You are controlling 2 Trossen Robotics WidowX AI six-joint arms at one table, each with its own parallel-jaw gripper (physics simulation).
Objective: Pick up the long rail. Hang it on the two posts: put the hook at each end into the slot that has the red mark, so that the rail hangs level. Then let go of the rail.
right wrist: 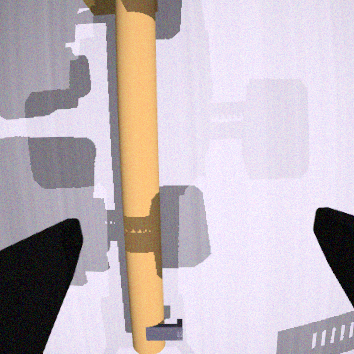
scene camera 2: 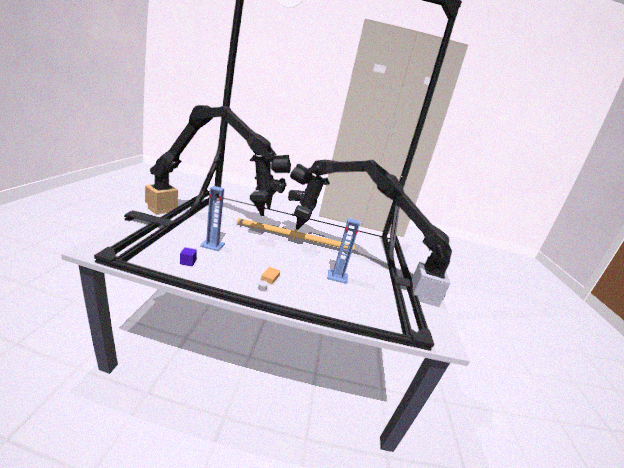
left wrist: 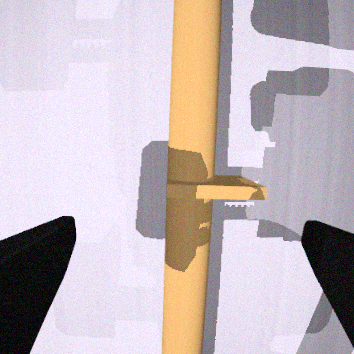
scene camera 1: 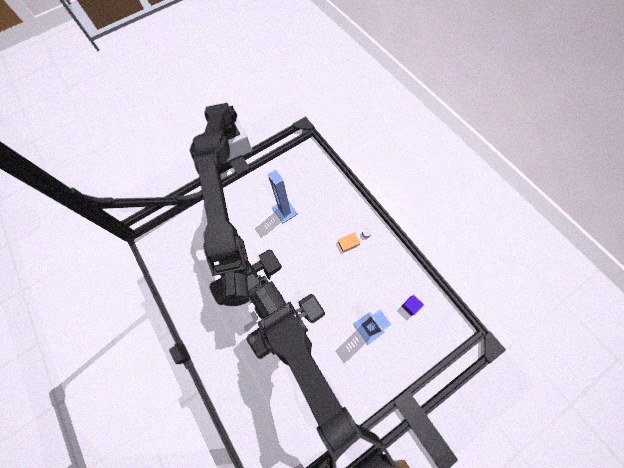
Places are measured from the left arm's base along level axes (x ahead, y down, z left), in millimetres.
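Where they show: left gripper, between the fingertips: (scene camera 2: 299,225) (left wrist: 191,230); right gripper, between the fingertips: (right wrist: 198,224) (scene camera 2: 265,212); left arm's base, origin of its link: (scene camera 2: 434,271) (scene camera 1: 228,131); right arm's base, origin of its link: (scene camera 2: 161,187).
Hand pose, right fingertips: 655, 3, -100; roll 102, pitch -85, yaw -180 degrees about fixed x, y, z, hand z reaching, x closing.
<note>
Each offset is from my right fingertips to the top centre of the thing, as dx, dy, dz. "spot": to the spot under its first point.
The long orange rail {-123, +52, -45} (scene camera 2: 322,239) (left wrist: 195,100) (right wrist: 137,125) lies on the table behind the posts in scene camera 2; the arms hide it in scene camera 1. A grey hook {spot: +104, +69, -12} (right wrist: 164,333) shows near one rail end, and an orange tab {spot: -122, +52, -59} (left wrist: 232,193) sticks out sideways farther along. Two upright blue posts, one {-341, -117, +148} (scene camera 1: 280,193) (scene camera 2: 337,276) by the left arm and one {+113, -117, +198} (scene camera 1: 371,327) (scene camera 2: 210,221) by the right, have red marks near their tops. My left gripper (scene camera 2: 299,226) (left wrist: 191,230) is open above the rail. My right gripper (scene camera 2: 265,211) (right wrist: 198,224) is open above the rail's hook-end part.
A purple cube {+118, +58, +338} (scene camera 1: 413,304) (scene camera 2: 188,256), an orange block {-140, +78, +278} (scene camera 1: 348,242) (scene camera 2: 270,275) and a small grey cylinder {-140, +78, +344} (scene camera 1: 366,233) (scene camera 2: 263,286) stand on the side of the posts away from the rail. Black frame bars edge the table. The two wrists are close together.
</note>
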